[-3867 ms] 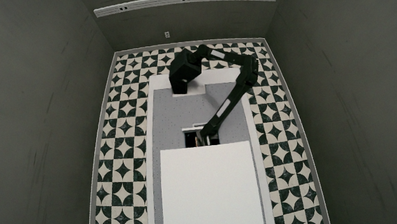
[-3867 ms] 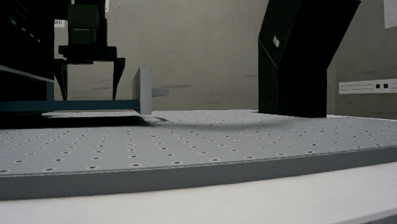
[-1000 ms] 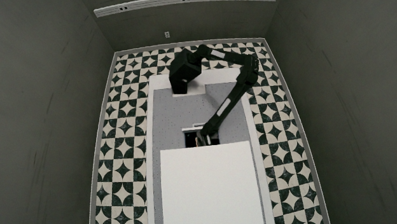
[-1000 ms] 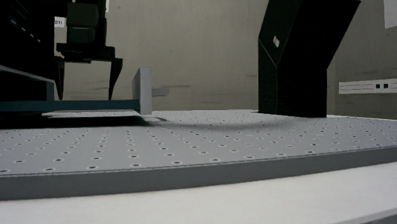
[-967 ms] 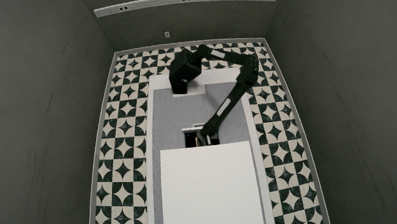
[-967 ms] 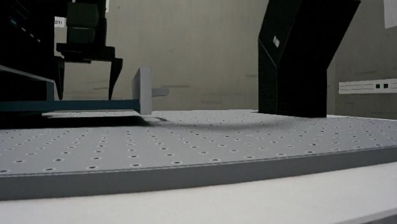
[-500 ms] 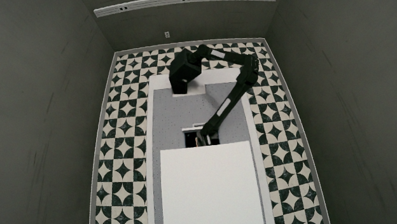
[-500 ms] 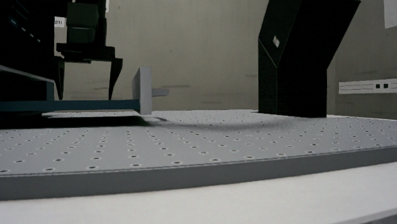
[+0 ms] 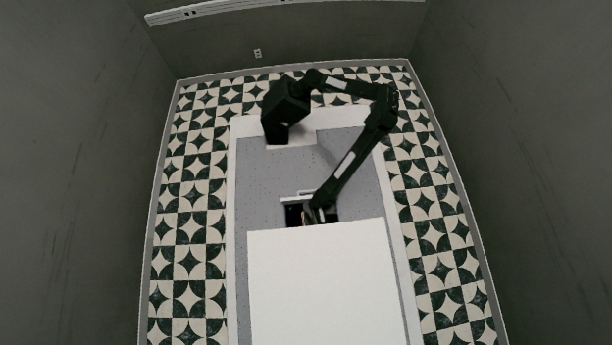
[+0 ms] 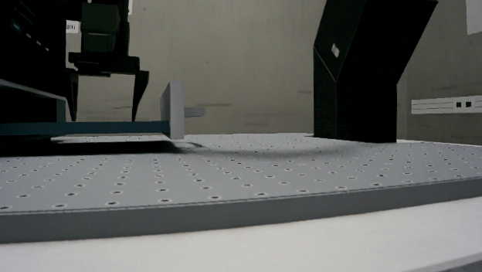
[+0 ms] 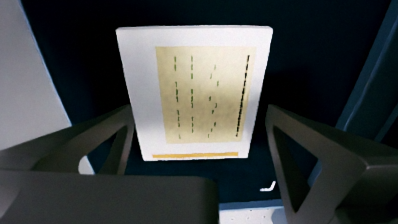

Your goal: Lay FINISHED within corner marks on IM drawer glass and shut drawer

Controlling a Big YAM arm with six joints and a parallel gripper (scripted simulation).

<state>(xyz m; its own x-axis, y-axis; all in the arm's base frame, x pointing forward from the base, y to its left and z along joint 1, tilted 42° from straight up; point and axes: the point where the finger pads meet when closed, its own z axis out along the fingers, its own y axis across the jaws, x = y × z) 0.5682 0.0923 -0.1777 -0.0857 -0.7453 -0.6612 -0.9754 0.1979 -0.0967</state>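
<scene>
Right now the cassette FINISHED is 10 mm below my hand. The rest, counted from my hand: drawer: 10 mm ahead, 10 mm below.
</scene>
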